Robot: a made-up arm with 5 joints.
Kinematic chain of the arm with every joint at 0, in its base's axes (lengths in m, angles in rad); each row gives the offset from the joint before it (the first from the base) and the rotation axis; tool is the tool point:
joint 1: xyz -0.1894 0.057 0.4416 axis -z
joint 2: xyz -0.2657 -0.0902 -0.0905 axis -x
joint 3: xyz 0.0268 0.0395 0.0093 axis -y
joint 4: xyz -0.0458 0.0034 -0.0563 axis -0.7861 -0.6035 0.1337
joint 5: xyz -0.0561 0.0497 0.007 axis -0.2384 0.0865 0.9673
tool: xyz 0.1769 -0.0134 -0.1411
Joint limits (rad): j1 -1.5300..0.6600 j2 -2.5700..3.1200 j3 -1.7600..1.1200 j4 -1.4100..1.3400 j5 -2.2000..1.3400
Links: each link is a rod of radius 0.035 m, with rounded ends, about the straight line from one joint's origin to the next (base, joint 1, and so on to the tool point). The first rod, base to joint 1, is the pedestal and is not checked.
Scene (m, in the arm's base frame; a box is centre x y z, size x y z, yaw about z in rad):
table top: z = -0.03
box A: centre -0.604 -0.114 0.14 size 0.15 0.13 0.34 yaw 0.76
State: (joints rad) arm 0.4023 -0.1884 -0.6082 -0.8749 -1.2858
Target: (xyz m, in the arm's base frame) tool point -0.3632 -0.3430 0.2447
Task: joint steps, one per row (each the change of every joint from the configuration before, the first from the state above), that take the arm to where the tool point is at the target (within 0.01 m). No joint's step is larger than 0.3 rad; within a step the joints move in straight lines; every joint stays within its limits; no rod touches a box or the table.
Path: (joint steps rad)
1: -0.2345 -0.1194 -0.1765 -0.0678 -0.1376
2: -0.2346 -0.1195 -0.1765 -0.0678 -0.1377
3: -0.2345 -0.1194 -0.1765 -0.0678 -0.1376
4: -0.2345 -0.1194 -0.1765 -0.0678 -0.1376
5: -0.0573 0.2456 0.1410 0.2611 0.1467
6: -0.0572 0.2456 0.1411 0.2611 0.1468
7: -0.0573 0.2456 0.1410 0.2611 0.1468
8: -0.0573 0.2456 0.1410 0.2611 0.1468

